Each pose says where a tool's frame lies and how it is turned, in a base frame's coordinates. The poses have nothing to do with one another.
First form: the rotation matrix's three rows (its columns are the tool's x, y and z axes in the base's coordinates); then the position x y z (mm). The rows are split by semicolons.
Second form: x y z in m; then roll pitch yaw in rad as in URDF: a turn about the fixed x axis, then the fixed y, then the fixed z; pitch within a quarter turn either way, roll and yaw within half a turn. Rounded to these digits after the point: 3 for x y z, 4 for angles.
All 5 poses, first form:
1: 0.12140 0.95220 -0.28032; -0.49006 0.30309 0.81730; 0.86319 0.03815 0.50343; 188 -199 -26
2: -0.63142 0.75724 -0.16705; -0.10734 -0.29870 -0.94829; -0.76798 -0.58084 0.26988; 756 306 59
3: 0.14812 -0.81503 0.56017; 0.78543 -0.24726 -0.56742; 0.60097 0.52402 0.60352; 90 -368 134
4: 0.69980 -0.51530 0.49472; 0.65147 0.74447 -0.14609; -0.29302 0.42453 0.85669; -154 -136 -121
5: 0.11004 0.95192 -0.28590; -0.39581 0.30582 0.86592; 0.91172 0.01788 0.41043; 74 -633 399
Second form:
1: 0.188 -0.199 -0.026 0.0756 -1.0416 -1.3280
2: 0.756 0.306 0.059 -1.1358 0.8757 -2.9732
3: 0.090 -0.368 0.134 0.7150 -0.6447 1.3844
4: -0.154 -0.136 -0.121 0.4601 0.2974 0.7496
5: 0.074 -0.633 0.399 0.0435 -1.1474 -1.2996
